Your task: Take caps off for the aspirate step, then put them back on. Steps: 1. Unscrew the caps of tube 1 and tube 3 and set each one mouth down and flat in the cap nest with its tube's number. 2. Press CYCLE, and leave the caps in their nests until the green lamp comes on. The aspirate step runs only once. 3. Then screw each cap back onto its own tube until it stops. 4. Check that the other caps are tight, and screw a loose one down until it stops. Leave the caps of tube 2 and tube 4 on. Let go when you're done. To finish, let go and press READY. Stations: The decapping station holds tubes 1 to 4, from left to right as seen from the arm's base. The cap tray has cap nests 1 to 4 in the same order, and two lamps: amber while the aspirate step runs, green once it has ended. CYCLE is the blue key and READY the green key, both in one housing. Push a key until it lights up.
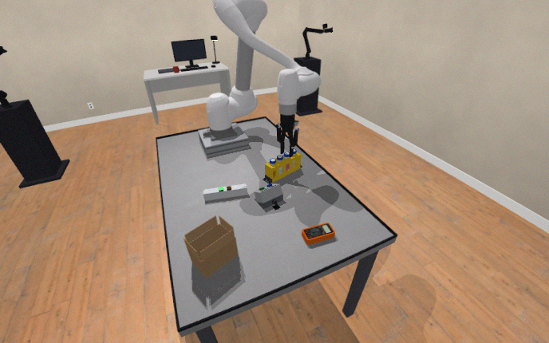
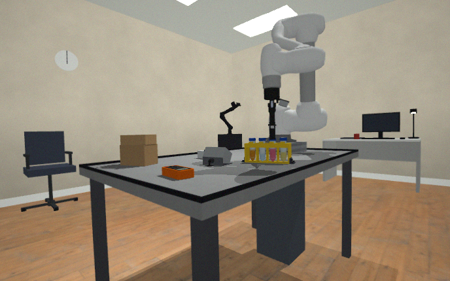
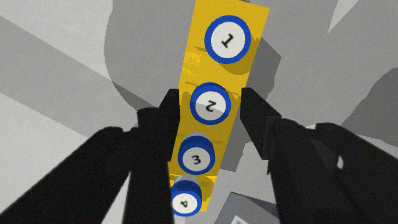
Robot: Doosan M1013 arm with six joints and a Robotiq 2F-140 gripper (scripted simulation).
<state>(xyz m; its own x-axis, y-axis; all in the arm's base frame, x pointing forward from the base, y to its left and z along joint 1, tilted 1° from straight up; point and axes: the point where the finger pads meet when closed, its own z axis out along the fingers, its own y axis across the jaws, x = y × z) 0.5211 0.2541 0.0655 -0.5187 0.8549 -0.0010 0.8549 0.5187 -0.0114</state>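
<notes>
Right now the green key is 220 mm to the right of my hand, 170 mm ahead of it and 80 mm below it. Round my hand: orange multimeter 490 mm ahead, 130 mm below, 90 mm to the right; grey key housing 200 mm to the right, 180 mm ahead, 90 mm below; blue key 170 mm to the right, 160 mm ahead, 80 mm below.
</notes>
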